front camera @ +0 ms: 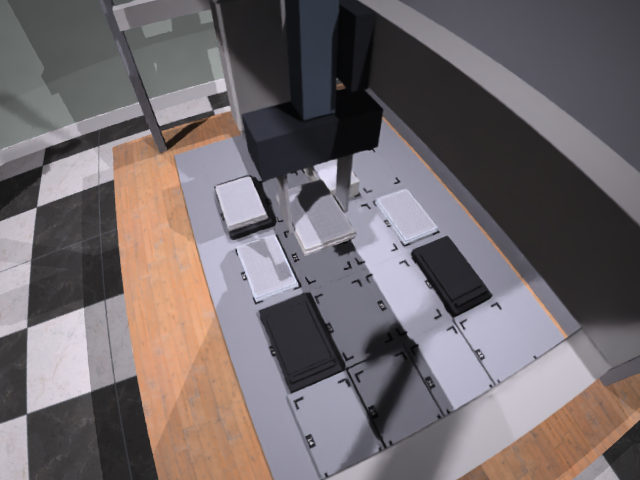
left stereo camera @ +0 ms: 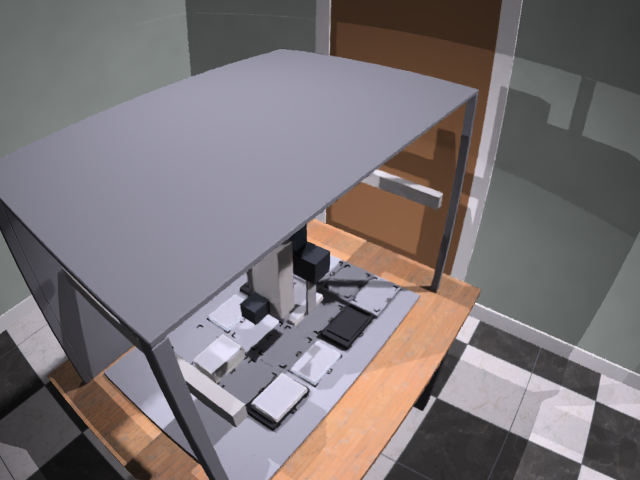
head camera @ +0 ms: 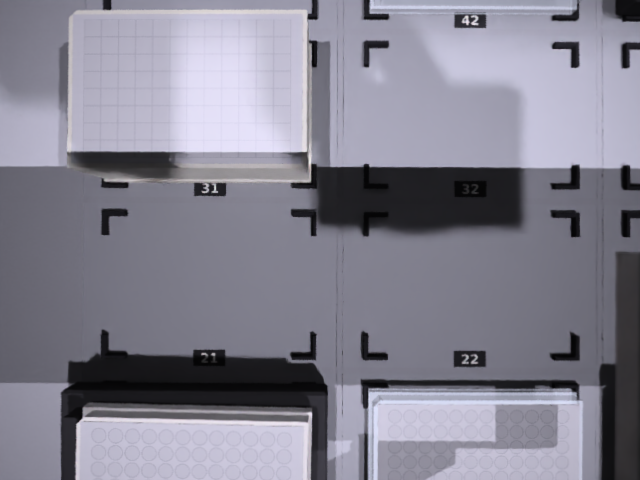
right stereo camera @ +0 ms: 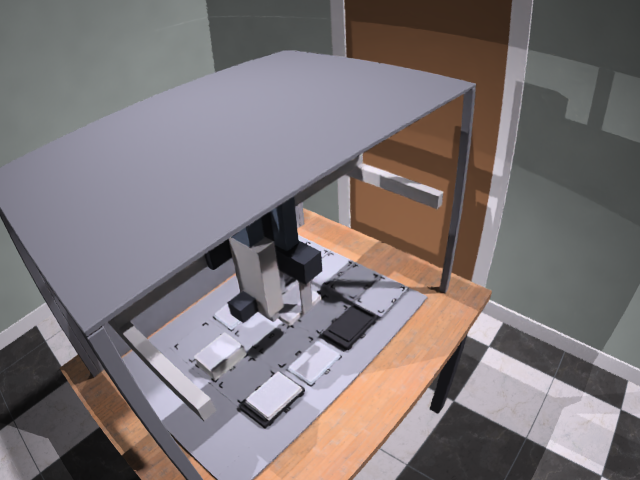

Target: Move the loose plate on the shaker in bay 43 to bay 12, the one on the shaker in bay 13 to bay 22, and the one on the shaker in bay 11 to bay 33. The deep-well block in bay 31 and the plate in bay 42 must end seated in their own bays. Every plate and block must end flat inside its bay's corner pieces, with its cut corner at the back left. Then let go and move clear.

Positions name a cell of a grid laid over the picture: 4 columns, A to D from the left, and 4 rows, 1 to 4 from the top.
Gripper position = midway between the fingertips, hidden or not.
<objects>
my gripper: front camera B2; left stereo camera B3; right stereo camera B3; not seen in the head camera view (out of frame)
deep-well block: front camera C2; left stereo camera B3; head camera A1; right stereo camera B3
plate: front camera B3; left stereo camera B4; head camera C4; right stereo camera B4
</objects>
